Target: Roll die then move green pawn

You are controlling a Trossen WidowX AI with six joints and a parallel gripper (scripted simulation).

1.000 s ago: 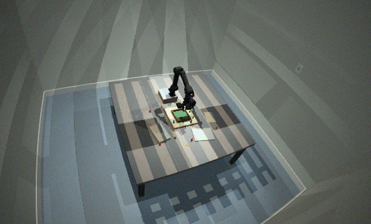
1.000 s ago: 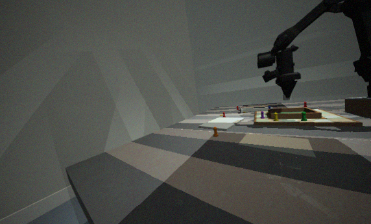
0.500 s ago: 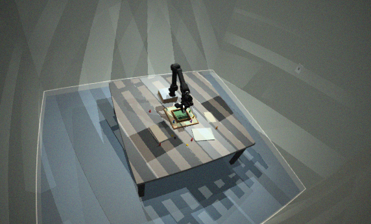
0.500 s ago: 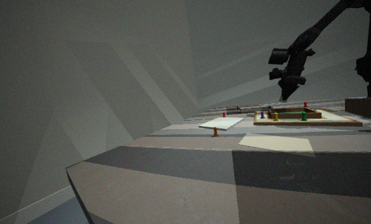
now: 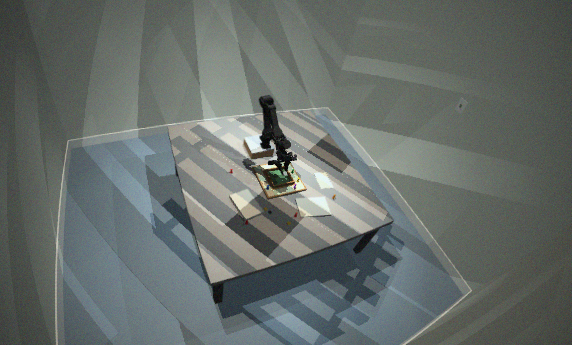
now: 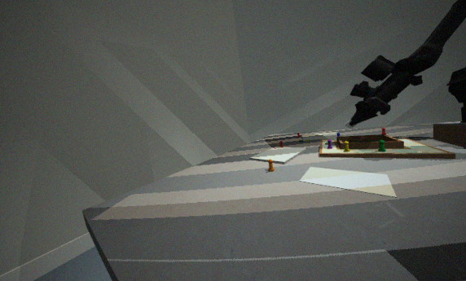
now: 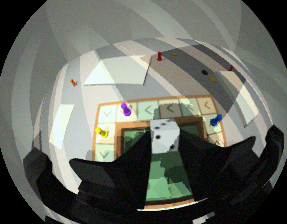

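Now: gripper tip 11 cm to the right of the green pawn, 6 cm past it and 6 cm above it. Also, from my gripper tip: yellow pawn 11 cm to the left, 6 cm below, 2 cm ahead; then grey die right at my gripper tip; then purple pawn 7 cm ahead, 6 cm to the left, 6 cm below.
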